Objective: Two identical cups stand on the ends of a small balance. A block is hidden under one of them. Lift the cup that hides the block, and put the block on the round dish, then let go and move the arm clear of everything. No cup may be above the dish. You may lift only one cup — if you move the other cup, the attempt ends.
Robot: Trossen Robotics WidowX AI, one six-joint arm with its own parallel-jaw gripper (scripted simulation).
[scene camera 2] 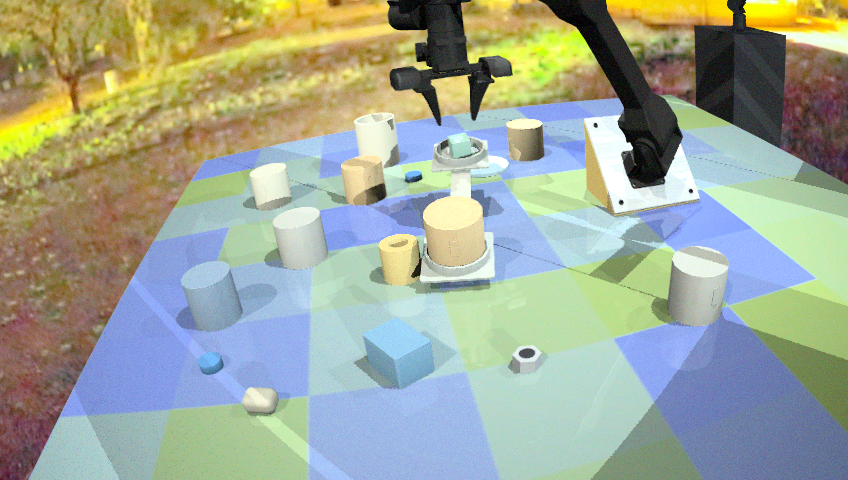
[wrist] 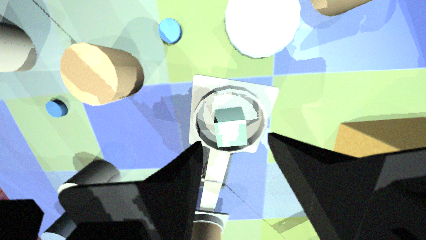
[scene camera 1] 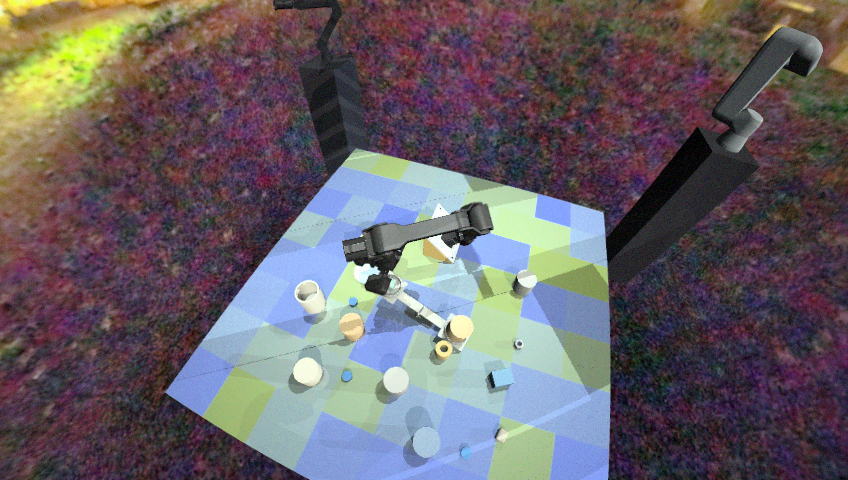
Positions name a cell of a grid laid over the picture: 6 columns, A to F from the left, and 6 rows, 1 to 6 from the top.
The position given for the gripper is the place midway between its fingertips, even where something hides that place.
Scene:
gripper: scene camera 2 D2; wrist D4; scene camera 1 C4

